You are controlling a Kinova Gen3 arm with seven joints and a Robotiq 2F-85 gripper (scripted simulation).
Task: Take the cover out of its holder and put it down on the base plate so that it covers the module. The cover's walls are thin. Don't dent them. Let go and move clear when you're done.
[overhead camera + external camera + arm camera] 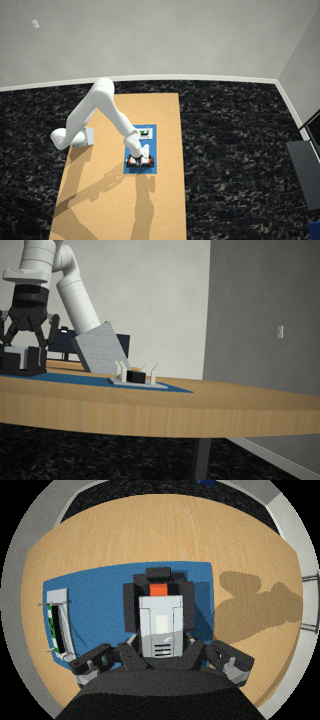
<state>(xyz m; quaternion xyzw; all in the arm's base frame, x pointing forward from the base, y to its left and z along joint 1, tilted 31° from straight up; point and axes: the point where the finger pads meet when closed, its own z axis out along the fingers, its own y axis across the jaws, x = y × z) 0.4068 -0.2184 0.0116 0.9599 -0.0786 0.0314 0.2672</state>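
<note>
Right now the cover is right at my hand.
</note>
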